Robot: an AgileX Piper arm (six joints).
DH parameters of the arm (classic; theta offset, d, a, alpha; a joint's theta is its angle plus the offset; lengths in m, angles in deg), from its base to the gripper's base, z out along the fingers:
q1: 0 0.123 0 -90
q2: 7.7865 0 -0.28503 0
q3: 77.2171 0 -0.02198 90
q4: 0 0.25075 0 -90
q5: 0 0 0 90
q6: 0 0.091 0 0
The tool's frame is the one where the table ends.
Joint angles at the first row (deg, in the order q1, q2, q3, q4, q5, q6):
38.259, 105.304, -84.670, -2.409, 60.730, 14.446
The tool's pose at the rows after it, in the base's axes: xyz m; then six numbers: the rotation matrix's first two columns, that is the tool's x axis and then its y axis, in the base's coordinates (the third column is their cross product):
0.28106 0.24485 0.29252 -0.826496 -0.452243 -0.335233 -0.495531 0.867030 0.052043
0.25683 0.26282 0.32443 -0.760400 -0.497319 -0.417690 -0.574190 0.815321 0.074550
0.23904 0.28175 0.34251 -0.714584 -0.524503 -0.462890 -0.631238 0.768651 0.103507
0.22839 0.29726 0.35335 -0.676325 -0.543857 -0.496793 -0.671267 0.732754 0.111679
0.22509 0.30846 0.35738 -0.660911 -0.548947 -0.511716 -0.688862 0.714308 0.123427
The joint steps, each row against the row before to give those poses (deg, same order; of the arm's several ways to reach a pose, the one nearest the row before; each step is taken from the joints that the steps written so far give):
3.073, -4.542, -2.647, 1.149, 1.026, -1.944
4.484, -2.804, -2.797, 0.549, 0.300, -0.709
3.761, -0.311, -3.197, 1.222, 0.294, -0.265
2.749, 0.711, -3.006, 0.131, 0.002, -0.117
1.316, 1.298, -2.437, 0.492, -0.001, 0.000

